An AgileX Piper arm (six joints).
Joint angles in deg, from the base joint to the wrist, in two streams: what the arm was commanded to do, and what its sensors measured. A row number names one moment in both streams.
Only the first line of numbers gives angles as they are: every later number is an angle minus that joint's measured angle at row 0.
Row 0, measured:
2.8, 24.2, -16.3, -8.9, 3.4, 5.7
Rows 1 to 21, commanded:
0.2, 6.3, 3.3, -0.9, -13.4, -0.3
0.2, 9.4, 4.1, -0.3, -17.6, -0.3
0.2, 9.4, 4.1, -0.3, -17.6, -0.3
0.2, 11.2, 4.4, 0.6, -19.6, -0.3
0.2, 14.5, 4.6, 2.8, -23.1, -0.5
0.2, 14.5, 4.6, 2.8, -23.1, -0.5
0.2, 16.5, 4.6, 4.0, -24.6, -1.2
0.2, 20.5, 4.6, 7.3, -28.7, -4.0
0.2, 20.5, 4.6, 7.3, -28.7, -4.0
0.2, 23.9, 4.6, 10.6, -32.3, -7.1
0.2, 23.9, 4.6, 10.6, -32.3, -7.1
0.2, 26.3, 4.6, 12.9, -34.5, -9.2
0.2, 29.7, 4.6, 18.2, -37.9, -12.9
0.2, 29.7, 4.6, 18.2, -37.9, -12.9
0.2, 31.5, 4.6, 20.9, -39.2, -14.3
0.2, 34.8, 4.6, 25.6, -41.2, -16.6
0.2, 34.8, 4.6, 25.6, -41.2, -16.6
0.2, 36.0, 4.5, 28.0, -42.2, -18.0
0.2, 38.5, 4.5, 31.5, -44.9, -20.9
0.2, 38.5, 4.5, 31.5, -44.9, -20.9
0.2, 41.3, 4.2, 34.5, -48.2, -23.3
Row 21, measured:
0.0, 38.1, 4.3, 29.6, -42.8, -19.2
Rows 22 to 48, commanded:
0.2, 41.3, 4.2, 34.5, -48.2, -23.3
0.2, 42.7, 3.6, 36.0, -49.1, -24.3
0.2, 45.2, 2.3, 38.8, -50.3, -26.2
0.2, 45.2, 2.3, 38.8, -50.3, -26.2
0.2, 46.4, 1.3, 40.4, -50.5, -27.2
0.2, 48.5, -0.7, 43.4, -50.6, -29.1
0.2, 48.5, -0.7, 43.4, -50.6, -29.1
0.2, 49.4, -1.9, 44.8, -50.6, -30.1
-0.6, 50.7, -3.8, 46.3, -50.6, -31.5
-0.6, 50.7, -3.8, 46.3, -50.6, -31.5
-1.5, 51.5, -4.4, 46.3, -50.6, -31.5
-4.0, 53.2, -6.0, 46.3, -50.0, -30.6
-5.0, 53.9, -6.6, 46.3, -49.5, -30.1
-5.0, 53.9, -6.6, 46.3, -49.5, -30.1
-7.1, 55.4, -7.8, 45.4, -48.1, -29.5
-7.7, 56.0, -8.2, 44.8, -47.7, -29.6
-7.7, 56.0, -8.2, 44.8, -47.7, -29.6
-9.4, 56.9, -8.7, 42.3, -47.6, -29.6
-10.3, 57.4, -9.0, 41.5, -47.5, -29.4
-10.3, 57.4, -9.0, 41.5, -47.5, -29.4
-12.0, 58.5, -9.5, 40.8, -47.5, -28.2
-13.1, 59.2, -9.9, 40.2, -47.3, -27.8
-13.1, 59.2, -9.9, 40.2, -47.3, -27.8
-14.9, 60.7, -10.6, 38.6, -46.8, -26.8
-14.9, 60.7, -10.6, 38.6, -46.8, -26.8
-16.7, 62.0, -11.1, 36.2, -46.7, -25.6
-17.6, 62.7, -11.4, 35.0, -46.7, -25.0
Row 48, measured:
-15.0, 61.1, -10.2, 38.2, -46.5, -26.9
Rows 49 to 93, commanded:
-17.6, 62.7, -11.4, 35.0, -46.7, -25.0
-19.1, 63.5, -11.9, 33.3, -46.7, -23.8
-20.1, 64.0, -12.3, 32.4, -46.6, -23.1
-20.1, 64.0, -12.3, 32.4, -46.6, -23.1
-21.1, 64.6, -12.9, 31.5, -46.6, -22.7
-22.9, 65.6, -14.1, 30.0, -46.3, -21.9
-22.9, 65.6, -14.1, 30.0, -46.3, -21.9
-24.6, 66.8, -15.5, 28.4, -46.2, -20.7
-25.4, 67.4, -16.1, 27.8, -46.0, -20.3
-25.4, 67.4, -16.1, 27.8, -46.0, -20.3
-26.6, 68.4, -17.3, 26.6, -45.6, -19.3
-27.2, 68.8, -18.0, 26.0, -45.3, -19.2
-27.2, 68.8, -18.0, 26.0, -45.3, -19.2
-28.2, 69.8, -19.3, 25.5, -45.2, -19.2
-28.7, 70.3, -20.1, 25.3, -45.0, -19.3
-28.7, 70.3, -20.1, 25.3, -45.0, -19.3
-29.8, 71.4, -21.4, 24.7, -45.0, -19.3
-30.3, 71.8, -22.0, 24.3, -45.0, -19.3
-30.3, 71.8, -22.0, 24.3, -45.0, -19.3
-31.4, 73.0, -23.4, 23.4, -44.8, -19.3
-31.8, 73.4, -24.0, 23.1, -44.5, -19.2
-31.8, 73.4, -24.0, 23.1, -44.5, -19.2
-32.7, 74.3, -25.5, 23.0, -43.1, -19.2
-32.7, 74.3, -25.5, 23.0, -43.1, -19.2
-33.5, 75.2, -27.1, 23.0, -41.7, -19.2
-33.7, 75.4, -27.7, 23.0, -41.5, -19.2
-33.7, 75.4, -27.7, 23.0, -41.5, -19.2
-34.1, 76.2, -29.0, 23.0, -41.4, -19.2
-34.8, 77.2, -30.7, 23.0, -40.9, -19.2
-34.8, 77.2, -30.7, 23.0, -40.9, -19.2
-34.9, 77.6, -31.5, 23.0, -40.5, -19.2
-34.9, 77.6, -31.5, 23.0, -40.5, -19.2
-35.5, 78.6, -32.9, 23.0, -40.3, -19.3
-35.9, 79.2, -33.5, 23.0, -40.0, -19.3
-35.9, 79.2, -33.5, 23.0, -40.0, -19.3
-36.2, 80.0, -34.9, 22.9, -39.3, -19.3
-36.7, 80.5, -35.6, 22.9, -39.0, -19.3
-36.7, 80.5, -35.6, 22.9, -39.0, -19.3
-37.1, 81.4, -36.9, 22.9, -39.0, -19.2
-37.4, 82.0, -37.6, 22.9, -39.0, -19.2
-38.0, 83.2, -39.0, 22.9, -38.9, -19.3
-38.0, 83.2, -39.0, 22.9, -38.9, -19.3
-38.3, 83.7, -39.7, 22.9, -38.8, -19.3
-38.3, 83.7, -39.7, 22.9, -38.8, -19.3
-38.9, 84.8, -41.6, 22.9, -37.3, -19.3
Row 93, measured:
-38.0, 83.7, -39.2, 23.1, -38.6, -19.5
